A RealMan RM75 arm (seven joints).
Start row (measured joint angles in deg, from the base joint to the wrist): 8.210 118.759 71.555 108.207 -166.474 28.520 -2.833
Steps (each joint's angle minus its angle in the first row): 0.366 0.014 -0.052 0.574 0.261 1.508 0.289; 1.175 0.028 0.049 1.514 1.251 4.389 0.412; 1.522 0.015 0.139 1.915 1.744 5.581 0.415; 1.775 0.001 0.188 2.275 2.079 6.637 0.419; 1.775 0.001 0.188 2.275 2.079 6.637 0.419; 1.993 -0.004 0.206 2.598 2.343 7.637 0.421; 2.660 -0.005 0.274 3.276 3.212 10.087 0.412; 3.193 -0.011 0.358 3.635 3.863 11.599 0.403; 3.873 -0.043 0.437 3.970 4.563 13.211 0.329; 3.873 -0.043 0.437 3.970 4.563 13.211 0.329; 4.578 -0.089 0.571 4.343 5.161 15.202 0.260
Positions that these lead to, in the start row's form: 8.576 118.773 71.503 108.781 -166.213 30.028 -2.544; 9.385 118.787 71.604 109.721 -165.223 32.909 -2.421; 9.732 118.774 71.694 110.122 -164.730 34.101 -2.418; 9.985 118.760 71.743 110.482 -164.395 35.157 -2.414; 9.985 118.760 71.743 110.482 -164.395 35.157 -2.414; 10.203 118.755 71.761 110.805 -164.131 36.157 -2.412; 10.870 118.754 71.829 111.483 -163.262 38.607 -2.421; 11.403 118.748 71.913 111.842 -162.611 40.119 -2.430; 12.083 118.716 71.992 112.177 -161.911 41.731 -2.504; 12.083 118.716 71.992 112.177 -161.911 41.731 -2.504; 12.788 118.670 72.126 112.550 -161.313 43.722 -2.573
